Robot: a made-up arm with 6 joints. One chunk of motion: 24 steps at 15 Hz.
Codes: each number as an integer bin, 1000 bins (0 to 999) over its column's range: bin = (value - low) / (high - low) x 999, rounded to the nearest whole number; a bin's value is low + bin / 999 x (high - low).
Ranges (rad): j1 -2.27..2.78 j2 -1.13..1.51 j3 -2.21..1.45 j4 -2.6..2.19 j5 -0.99..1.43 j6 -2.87..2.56
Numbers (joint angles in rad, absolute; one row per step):
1: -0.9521 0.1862 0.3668 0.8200 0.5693 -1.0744
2: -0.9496 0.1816 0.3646 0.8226 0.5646 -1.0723
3: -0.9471 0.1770 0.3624 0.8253 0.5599 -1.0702
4: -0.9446 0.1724 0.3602 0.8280 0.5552 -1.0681
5: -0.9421 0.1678 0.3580 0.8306 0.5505 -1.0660
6: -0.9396 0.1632 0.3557 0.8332 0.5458 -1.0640
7: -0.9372 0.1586 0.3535 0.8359 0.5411 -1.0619
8: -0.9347 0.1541 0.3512 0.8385 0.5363 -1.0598
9: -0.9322 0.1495 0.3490 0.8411 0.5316 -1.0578
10: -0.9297 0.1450 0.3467 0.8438 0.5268 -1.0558
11: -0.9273 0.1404 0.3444 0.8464 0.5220 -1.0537
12: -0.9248 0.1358 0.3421 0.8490 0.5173 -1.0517
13: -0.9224 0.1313 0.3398 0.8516 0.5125 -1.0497
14: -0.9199 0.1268 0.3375 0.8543 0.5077 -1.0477
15: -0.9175 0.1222 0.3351 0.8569 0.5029 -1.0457
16: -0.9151 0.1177 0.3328 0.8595 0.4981 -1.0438
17: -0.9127 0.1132 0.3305 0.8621 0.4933 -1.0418
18: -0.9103 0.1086 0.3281 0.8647 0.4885 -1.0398
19: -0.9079 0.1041 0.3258 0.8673 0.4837 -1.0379
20: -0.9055 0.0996 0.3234 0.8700 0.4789 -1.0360
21: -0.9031 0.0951 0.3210 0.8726 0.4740 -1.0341
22: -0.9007 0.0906 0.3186 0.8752 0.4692 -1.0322
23: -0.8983 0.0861 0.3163 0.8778 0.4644 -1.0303
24: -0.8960 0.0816 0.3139 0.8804 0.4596 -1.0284
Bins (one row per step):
1: 261 498 703 713 644 330
2: 261 496 703 714 642 331
3: 262 495 702 714 640 331
4: 262 493 702 715 638 332
5: 263 491 701 715 636 332
6: 263 489 700 716 634 332
7: 264 488 700 717 632 333
8: 264 486 699 717 630 333
9: 265 484 698 718 628 333
10: 265 482 698 718 626 334
11: 266 481 697 719 624 334
12: 266 479 697 719 622 335
13: 267 477 696 720 620 335
14: 267 476 695 720 618 335
15: 268 474 695 721 616 336
16: 268 472 694 722 614 336
17: 269 470 693 722 612 336
18: 269 469 693 723 610 337
19: 269 467 692 723 608 337
20: 270 465 691 724 606 337
21: 270 464 691 724 604 338
22: 271 462 690 725 602 338
23: 271 460 690 725 600 338
24: 272 458 689 726 598 339

